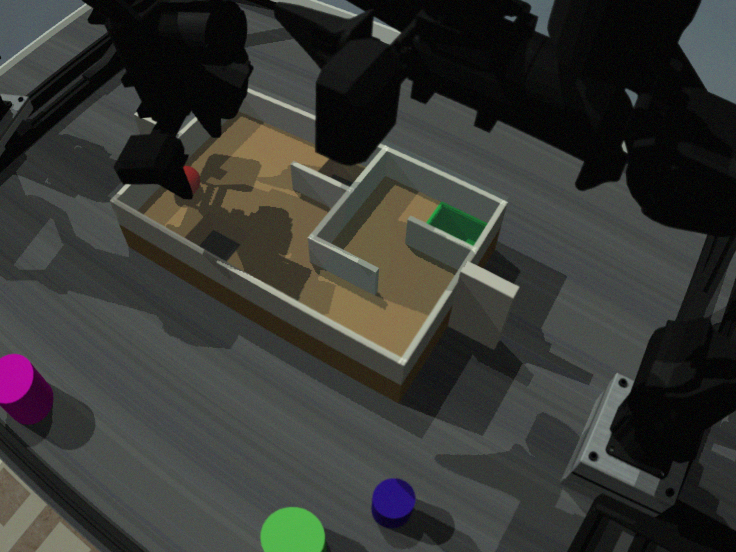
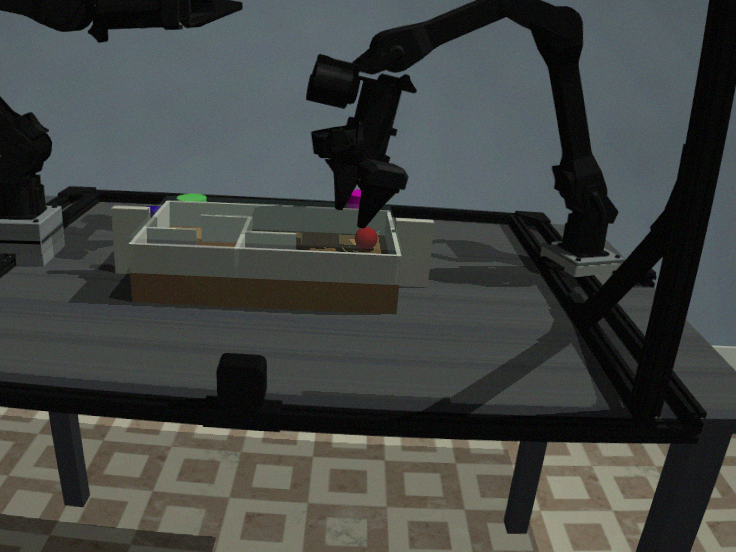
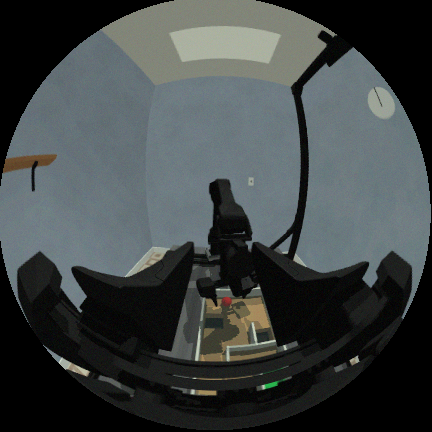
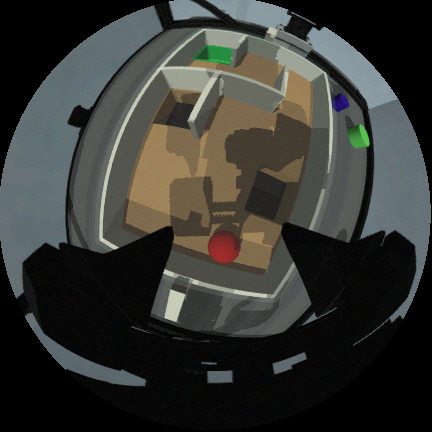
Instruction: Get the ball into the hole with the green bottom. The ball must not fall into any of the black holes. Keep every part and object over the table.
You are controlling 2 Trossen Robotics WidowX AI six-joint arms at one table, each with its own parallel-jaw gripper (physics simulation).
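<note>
The red ball (image 1: 191, 178) (image 2: 366, 238) (image 3: 226, 301) (image 4: 224, 247) lies in the walled maze box (image 1: 297, 316) (image 2: 267, 265), near one end wall. The green-bottomed hole (image 1: 454, 224) (image 4: 217, 54) is in a corner at the opposite end, behind a short divider. One black hole (image 1: 219, 244) (image 4: 266, 195) lies near the ball along a long wall; another black hole (image 4: 184, 115) is beside a divider. My right gripper (image 2: 351, 217) (image 4: 229, 230) is open and empty, its fingers pointing down above the ball, spread either side of it. My left gripper is partly open and empty, high above the table.
Flat handles (image 1: 490, 282) (image 2: 416, 249) stick out at the box's ends. A magenta cylinder (image 1: 23, 389) (image 2: 354, 197), a blue cylinder (image 1: 392, 502) (image 4: 340, 102) and a green cylinder (image 1: 292, 532) (image 4: 358, 136) stand outside the box. Inner dividers stand between the ball and the green-bottomed hole.
</note>
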